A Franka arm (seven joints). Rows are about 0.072 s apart.
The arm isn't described. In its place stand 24 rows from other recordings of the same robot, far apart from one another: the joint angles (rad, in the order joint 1, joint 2, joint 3, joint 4, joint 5, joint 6, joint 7), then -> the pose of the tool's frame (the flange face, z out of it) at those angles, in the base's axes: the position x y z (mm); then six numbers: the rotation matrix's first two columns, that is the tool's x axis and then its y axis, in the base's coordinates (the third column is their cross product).
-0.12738, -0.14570, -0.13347, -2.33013, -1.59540, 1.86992, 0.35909 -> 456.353 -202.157 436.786 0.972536 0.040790 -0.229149 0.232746 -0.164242 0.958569
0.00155, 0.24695, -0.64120, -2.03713, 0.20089, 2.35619, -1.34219 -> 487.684 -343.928 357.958 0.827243 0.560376 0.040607 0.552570 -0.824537 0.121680
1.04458, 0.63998, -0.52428, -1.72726, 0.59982, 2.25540, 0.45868 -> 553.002 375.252 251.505 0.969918 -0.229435 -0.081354 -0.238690 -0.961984 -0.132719
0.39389, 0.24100, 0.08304, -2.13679, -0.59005, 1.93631, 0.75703 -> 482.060 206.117 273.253 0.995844 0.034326 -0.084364 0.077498 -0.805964 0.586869
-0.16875, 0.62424, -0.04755, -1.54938, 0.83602, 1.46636, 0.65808 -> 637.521 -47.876 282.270 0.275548 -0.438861 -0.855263 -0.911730 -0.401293 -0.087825
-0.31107, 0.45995, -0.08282, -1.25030, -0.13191, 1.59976, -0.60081 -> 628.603 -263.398 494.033 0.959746 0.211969 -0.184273 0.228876 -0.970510 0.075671
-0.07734, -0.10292, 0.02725, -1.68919, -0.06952, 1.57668, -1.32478 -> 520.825 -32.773 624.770 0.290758 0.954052 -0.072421 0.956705 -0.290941 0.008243
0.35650, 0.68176, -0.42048, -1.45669, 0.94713, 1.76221, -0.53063 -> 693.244 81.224 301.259 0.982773 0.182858 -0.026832 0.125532 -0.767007 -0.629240
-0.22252, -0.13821, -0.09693, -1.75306, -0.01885, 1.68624, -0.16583 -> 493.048 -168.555 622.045 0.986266 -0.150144 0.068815 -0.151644 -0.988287 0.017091
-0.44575, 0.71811, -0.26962, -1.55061, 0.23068, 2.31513, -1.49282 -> 559.692 -440.585 244.261 0.766152 0.642575 0.010434 0.640122 -0.764468 0.076375
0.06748, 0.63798, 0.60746, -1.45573, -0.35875, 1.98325, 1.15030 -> 609.516 357.119 359.551 0.910532 -0.413215 -0.013593 -0.413391 -0.910435 -0.014705
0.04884, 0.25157, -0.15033, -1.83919, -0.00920, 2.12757, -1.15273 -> 621.777 -58.393 397.306 0.488140 0.872395 -0.025418 0.872063 -0.486372 0.054288
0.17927, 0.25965, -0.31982, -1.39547, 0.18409, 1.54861, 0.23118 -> 623.577 -43.238 558.717 0.927814 -0.355061 -0.114428 -0.364736 -0.927796 -0.078501
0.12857, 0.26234, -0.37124, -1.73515, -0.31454, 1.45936, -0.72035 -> 545.587 -157.564 413.944 0.682127 0.400747 -0.611641 0.477928 -0.877401 -0.041869
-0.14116, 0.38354, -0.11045, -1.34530, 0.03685, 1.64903, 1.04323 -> 648.717 -150.206 503.709 0.273116 -0.961351 -0.034812 -0.958952 -0.274947 0.069392
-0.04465, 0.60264, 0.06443, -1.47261, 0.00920, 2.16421, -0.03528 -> 720.254 6.374 335.150 0.995222 0.035239 0.091056 0.039135 -0.998378 -0.041360
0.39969, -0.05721, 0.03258, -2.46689, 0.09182, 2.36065, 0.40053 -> 421.747 195.805 311.513 0.996968 -0.033864 -0.070057 -0.036374 -0.998730 -0.034863
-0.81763, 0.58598, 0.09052, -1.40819, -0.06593, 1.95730, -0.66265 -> 520.553 -485.045 359.165 0.998065 -0.052442 -0.033398 -0.052906 -0.998513 -0.013176
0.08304, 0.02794, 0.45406, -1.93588, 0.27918, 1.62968, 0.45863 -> 439.106 292.305 451.235 0.910598 0.035700 -0.411749 -0.003492 -0.995562 -0.094043
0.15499, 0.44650, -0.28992, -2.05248, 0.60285, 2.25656, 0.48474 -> 569.363 -61.391 210.694 0.491439 -0.805666 -0.330742 -0.867179 -0.487796 -0.100276
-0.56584, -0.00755, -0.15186, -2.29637, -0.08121, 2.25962, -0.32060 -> 381.614 -336.046 349.608 0.939761 -0.338429 -0.048124 -0.336304 -0.940571 0.047188
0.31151, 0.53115, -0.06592, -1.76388, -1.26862, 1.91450, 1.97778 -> 645.218 95.932 279.325 0.359261 -0.290102 0.887002 -0.885405 -0.406337 0.225719
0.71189, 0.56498, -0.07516, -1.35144, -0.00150, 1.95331, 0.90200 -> 572.236 436.830 400.439 0.966772 -0.249370 0.056275 -0.249541 -0.968356 -0.004094
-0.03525, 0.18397, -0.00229, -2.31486, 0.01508, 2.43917, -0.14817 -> 516.225 -19.370 258.600 0.993408 0.099028 -0.057745 0.098181 -0.995018 -0.017335
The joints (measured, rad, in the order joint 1, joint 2, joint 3, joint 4, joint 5, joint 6, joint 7), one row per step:
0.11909 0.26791 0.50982 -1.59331 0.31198 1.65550 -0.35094
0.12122 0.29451 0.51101 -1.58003 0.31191 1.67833 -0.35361
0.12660 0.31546 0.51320 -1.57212 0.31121 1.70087 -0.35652
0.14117 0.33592 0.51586 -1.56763 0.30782 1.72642 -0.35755
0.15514 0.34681 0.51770 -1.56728 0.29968 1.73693 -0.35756
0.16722 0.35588 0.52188 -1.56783 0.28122 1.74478 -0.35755
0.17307 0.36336 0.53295 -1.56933 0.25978 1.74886 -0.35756
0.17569 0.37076 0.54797 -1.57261 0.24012 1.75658 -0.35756
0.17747 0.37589 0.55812 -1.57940 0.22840 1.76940 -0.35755
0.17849 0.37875 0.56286 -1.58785 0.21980 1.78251 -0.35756
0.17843 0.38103 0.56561 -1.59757 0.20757 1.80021 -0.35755
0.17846 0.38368 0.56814 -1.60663 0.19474 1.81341 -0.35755
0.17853 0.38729 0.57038 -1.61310 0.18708 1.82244 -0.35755
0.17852 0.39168 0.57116 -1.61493 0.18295 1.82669 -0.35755
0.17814 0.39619 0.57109 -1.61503 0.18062 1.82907 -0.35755
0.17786 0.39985 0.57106 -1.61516 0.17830 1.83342 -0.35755
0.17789 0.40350 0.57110 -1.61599 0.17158 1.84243 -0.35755
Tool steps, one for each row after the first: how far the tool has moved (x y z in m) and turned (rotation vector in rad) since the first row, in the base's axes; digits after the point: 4 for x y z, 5 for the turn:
0.0075 0.0033 -0.0069 0.01604 -0.00295 -0.00578
0.0118 0.0083 -0.0132 0.02935 -0.00725 -0.00643
0.0121 0.0180 -0.0208 0.03954 -0.01245 0.00064
0.0092 0.0259 -0.0262 0.03769 -0.01465 0.01407
0.0057 0.0330 -0.0313 0.02776 -0.02209 0.03244
0.0014 0.0395 -0.0356 0.01628 -0.02909 0.05391
-0.0032 0.0462 -0.0398 0.00858 -0.03650 0.07422
-0.0064 0.0510 -0.0441 0.00575 -0.04280 0.08536
-0.0080 0.0533 -0.0484 0.00267 -0.04868 0.09011
-0.0080 0.0541 -0.0530 -0.00198 -0.06011 0.09184
-0.0084 0.0547 -0.0579 -0.00887 -0.06867 0.09562
-0.0088 0.0554 -0.0621 -0.01292 -0.07182 0.09854
-0.0084 0.0557 -0.0652 -0.01488 -0.07192 0.09961
-0.0075 0.0555 -0.0676 -0.01592 -0.07068 0.09920
-0.0065 0.0555 -0.0695 -0.01585 -0.07177 0.09816
-0.0051 0.0556 -0.0715 -0.01671 -0.07871 0.09756

